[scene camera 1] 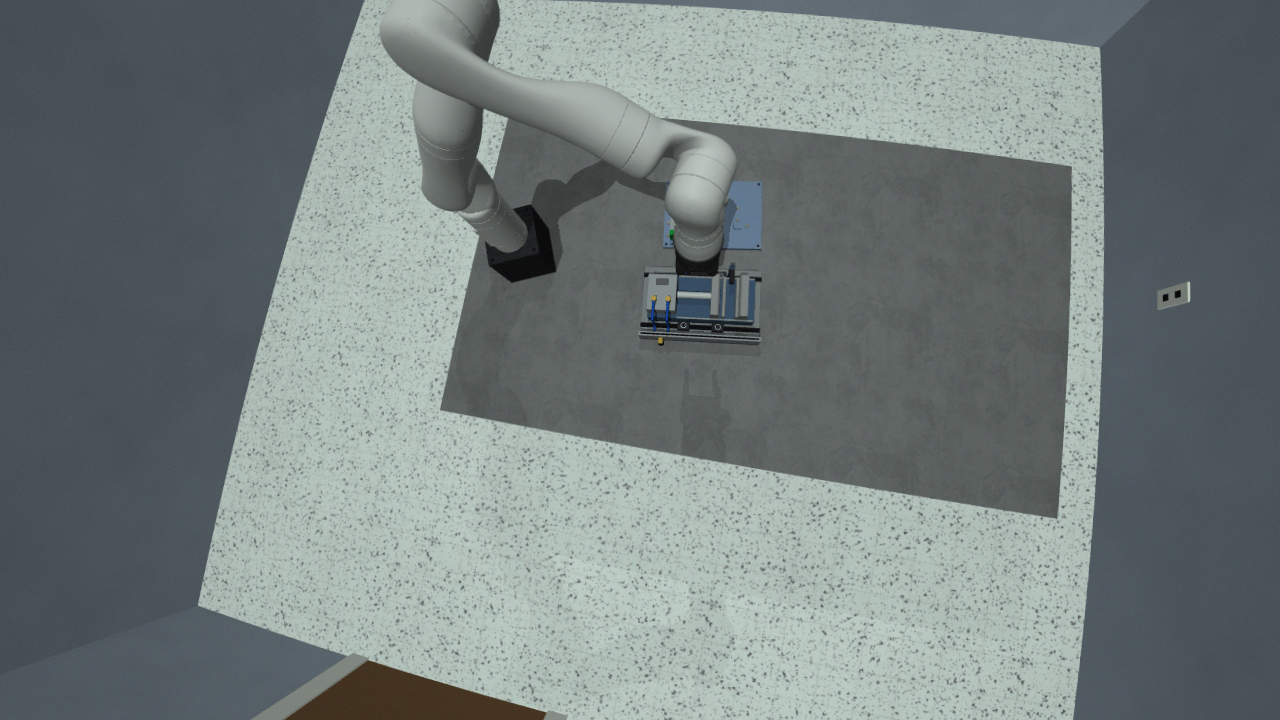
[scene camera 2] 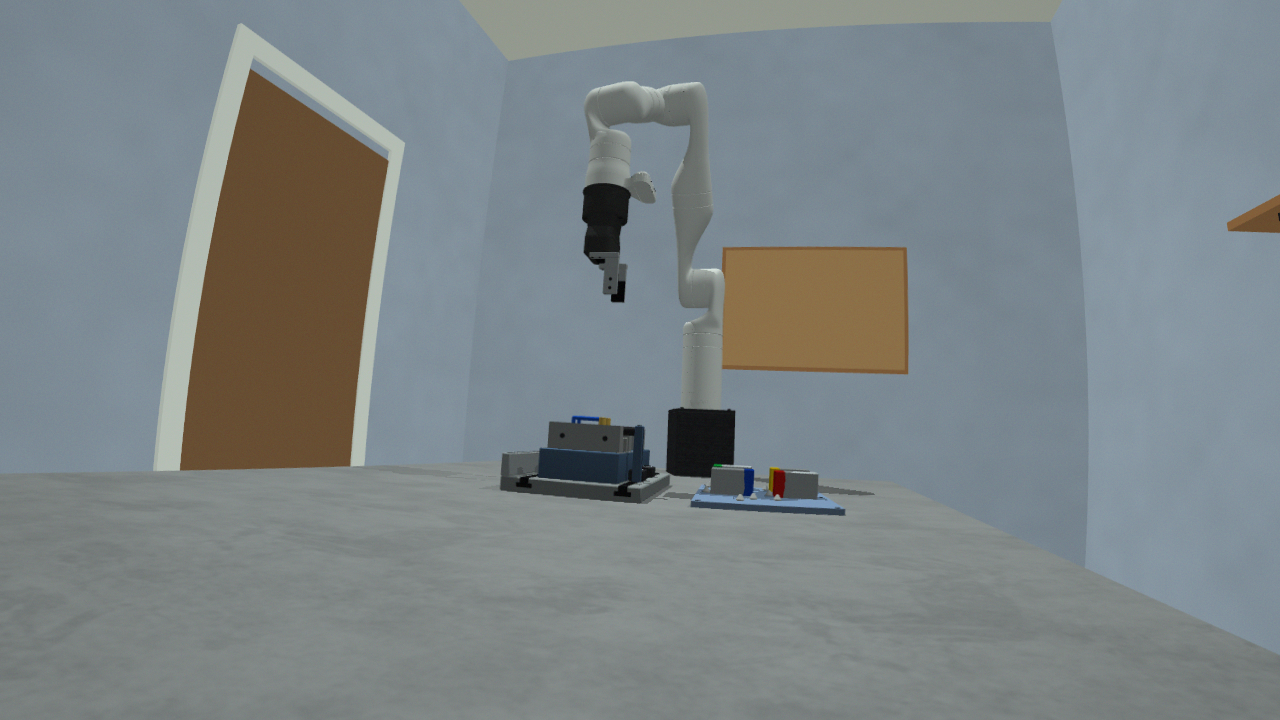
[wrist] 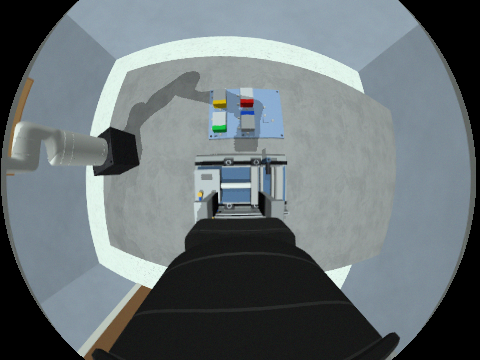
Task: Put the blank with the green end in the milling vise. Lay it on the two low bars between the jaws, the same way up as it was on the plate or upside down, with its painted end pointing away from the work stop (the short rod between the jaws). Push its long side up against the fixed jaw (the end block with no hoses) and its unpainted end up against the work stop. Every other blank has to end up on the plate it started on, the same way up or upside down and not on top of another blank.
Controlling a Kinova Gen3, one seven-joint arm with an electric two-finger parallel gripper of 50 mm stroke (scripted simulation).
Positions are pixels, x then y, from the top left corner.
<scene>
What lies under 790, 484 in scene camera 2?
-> A red-ended blank.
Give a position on a blue plate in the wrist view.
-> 270, 99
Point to a hosed block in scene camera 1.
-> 660, 291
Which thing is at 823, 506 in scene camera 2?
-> A blue plate.
</scene>
